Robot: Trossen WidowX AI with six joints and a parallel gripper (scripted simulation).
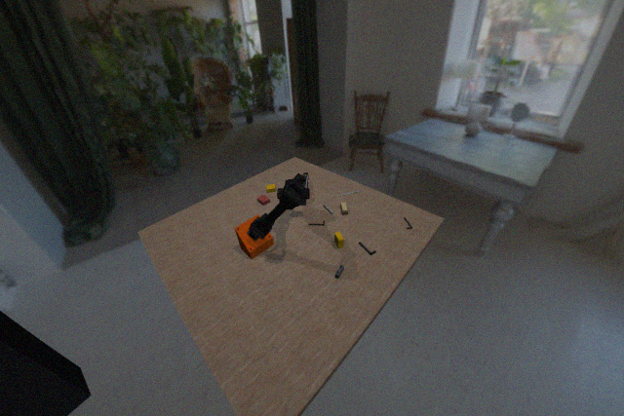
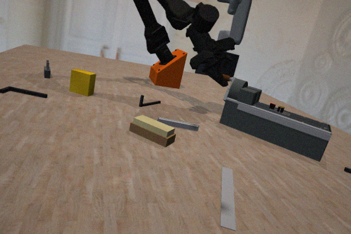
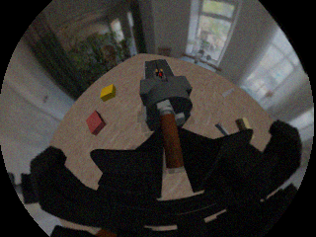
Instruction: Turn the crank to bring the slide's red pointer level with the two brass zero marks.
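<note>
The brown crank handle lies 20 mm behind my gripper tip, 10 mm to the right of it and 20 mm above it. The rest, counted from my gripper tip: red pointer: 120 mm ahead, 70 mm to the left, 10 mm below; then red block: 70 mm behind, 240 mm to the left, 80 mm below; then grey bar: 90 mm ahead, 180 mm to the right, 90 mm below.
</note>
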